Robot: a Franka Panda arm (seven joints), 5 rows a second.
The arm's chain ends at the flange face. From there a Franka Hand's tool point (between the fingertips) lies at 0.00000 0.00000 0.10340 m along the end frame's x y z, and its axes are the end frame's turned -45 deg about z.
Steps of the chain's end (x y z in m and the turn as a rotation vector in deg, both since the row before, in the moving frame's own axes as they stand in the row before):
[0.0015, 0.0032, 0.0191, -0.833, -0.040, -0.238]
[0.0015, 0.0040, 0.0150, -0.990, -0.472, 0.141]
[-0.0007, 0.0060, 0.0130, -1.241, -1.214, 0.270]
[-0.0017, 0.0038, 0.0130, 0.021, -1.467, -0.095]
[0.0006, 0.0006, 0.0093, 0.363, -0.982, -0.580]
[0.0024, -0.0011, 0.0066, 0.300, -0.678, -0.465]
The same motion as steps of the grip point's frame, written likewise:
[-0.0023, 0.0043, 0.0191, -0.561, -0.617, -0.238]
[-0.0036, 0.0045, 0.0150, -0.366, -1.034, 0.141]
[-0.0079, 0.0038, 0.0130, -0.019, -1.736, 0.270]
[-0.0057, -0.0004, 0.0130, 1.052, -1.022, -0.095]
[-0.0008, -0.0009, 0.0093, 0.951, -0.438, -0.580]
[0.0020, -0.0003, 0.0066, 0.692, -0.267, -0.465]

